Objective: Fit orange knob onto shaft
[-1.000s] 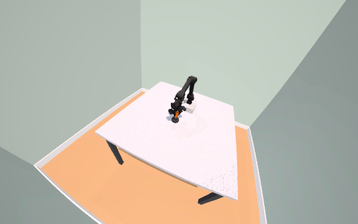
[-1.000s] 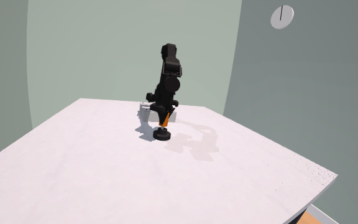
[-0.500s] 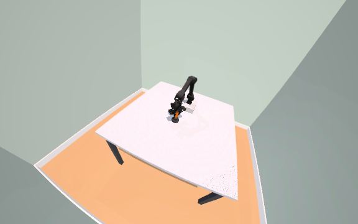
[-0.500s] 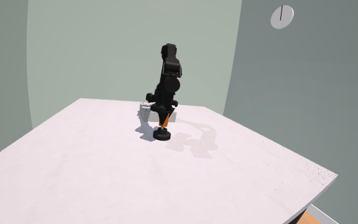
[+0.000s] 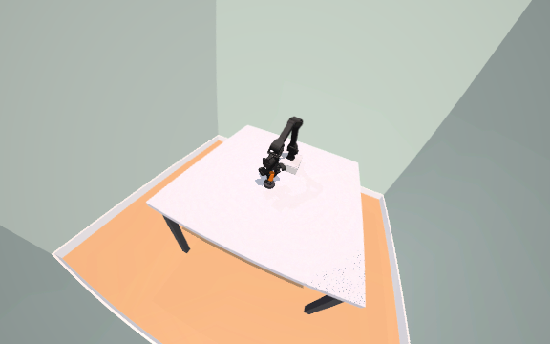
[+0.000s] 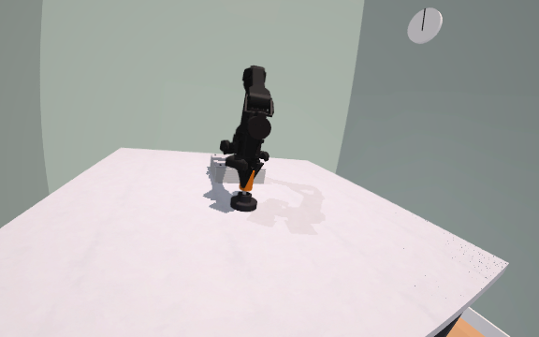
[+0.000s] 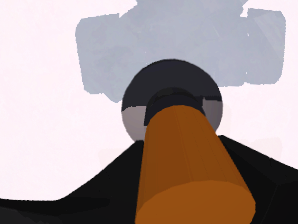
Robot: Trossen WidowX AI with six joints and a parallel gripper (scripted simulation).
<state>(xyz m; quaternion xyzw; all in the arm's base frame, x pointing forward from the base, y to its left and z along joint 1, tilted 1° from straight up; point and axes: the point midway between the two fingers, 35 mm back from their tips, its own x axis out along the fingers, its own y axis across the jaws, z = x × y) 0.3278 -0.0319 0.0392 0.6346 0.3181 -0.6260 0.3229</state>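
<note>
My gripper tip is 3 cm below the orange knob. The rest, counted from my gripper tip: dark round pedestal (4 cm below).
</note>
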